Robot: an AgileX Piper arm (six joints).
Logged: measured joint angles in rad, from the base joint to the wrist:
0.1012 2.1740 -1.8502 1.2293 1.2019 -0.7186
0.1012 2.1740 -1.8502 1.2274 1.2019 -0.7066
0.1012 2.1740 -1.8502 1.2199 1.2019 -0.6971
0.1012 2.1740 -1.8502 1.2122 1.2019 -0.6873
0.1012 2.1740 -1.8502 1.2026 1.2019 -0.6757
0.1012 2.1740 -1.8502 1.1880 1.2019 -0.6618
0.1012 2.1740 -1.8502 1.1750 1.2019 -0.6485
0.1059 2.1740 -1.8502 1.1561 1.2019 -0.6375
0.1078 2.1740 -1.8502 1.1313 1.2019 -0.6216
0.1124 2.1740 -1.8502 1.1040 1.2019 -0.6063
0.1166 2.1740 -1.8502 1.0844 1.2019 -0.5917
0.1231 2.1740 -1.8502 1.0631 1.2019 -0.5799
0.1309 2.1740 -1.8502 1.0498 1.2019 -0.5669
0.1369 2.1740 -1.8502 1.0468 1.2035 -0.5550
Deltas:
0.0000 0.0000 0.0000 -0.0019 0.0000 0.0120
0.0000 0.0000 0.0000 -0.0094 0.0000 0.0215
0.0000 0.0000 0.0000 -0.0171 0.0000 0.0313
0.0000 0.0000 0.0000 -0.0267 0.0000 0.0429
0.0000 0.0000 0.0000 -0.0413 0.0000 0.0568
0.0000 0.0000 0.0000 -0.0543 0.0000 0.0701
0.0047 0.0000 0.0000 -0.0732 0.0000 0.0811
0.0066 0.0000 0.0000 -0.0980 0.0000 0.0970
0.0112 0.0000 0.0000 -0.1253 0.0000 0.1123
0.0154 0.0000 0.0000 -0.1449 0.0000 0.1269
0.0219 0.0000 0.0000 -0.1662 0.0000 0.1387
0.0297 0.0000 0.0000 -0.1795 0.0000 0.1517
0.0357 0.0000 0.0000 -0.1825 0.0016 0.1636

